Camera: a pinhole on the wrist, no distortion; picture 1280 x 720 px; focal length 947.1 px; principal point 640.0 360.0 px. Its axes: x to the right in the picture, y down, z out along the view. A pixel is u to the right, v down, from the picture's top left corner.
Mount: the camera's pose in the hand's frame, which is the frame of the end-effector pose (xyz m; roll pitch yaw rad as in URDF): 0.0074 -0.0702 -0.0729 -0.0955 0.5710 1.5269
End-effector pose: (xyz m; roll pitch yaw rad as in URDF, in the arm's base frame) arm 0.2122 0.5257 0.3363 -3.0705 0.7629 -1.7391
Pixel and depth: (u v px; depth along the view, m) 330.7 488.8 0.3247
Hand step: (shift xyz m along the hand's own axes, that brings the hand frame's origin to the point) -0.0638 0.0162 0.2528
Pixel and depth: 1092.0 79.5 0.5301
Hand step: 0.1352 0.4308 0.2469
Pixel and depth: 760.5 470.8 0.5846
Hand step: -0.0999 0.3084 0.3710
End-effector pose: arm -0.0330 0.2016 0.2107 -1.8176 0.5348 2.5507
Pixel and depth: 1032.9 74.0 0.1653
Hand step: 0.0478 0.0774 0.0325
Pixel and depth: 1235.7 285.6 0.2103
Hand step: 0.0137 0.1550 0.0331
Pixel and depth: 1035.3 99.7 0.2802
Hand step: 0.0684 0.1805 0.1047
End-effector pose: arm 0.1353 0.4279 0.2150 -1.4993 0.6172 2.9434
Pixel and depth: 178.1 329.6 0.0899
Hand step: 0.0022 -0.0583 0.0263
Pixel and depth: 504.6 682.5 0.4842
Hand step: -0.1942 0.1326 0.3568
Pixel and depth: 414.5 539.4 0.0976
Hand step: -0.0189 -0.0370 0.0199
